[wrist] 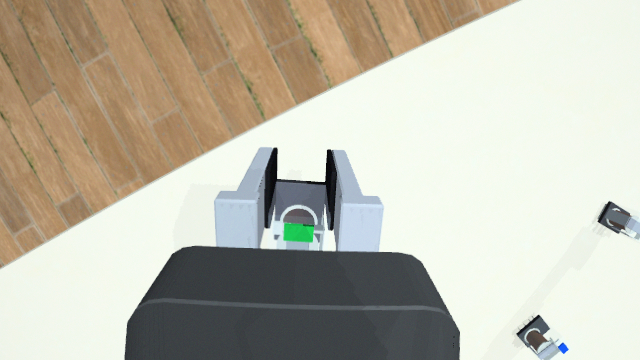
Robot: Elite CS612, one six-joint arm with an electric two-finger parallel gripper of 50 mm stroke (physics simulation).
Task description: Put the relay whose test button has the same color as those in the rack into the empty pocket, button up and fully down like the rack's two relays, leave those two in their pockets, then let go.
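Places are measured from the arm's base along level axes (x left, y back, z up), in centimetres.
Where they show: gripper, fingertip midpoint: (301, 172).
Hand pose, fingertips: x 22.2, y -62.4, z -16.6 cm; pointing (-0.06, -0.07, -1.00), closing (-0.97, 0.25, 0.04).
Note:
Things, the pixels of their top centre, and the offset from my fingertips. "spot": a spot on its surface instead. Level surfaces: height alone.
- relay with a green test button, middle of its top: (300, 248) dx +0.5, dy +1.7, dz +4.1 cm
- relay with a blue button, middle of its top: (556, 354) dx -17.2, dy +21.3, dz -6.8 cm
- relay, surface spot: (617, 219) spot: dx -24.6, dy +11.5, dz -8.7 cm
- pale table top, its level: dz -11.2 cm
A relay with a green test button (298, 232) is between the two fingers, its dark base toward the fingertips and its clear housing toward the gripper body. My gripper (301, 172) is shut on this relay, near the middle of the wrist view. The lower part of the relay is hidden behind the dark gripper body. A relay with a blue button (538, 338) is at the lower right, apart from the gripper. Another relay (617, 219) is cut off by the right edge, and its button does not show. The rack and its pockets do not show in this view.
The pale table top (450, 125) has a straight edge running diagonally from the lower left to the upper right. Beyond it lies a wooden plank floor (150, 75). The two loose relays are on the right side.

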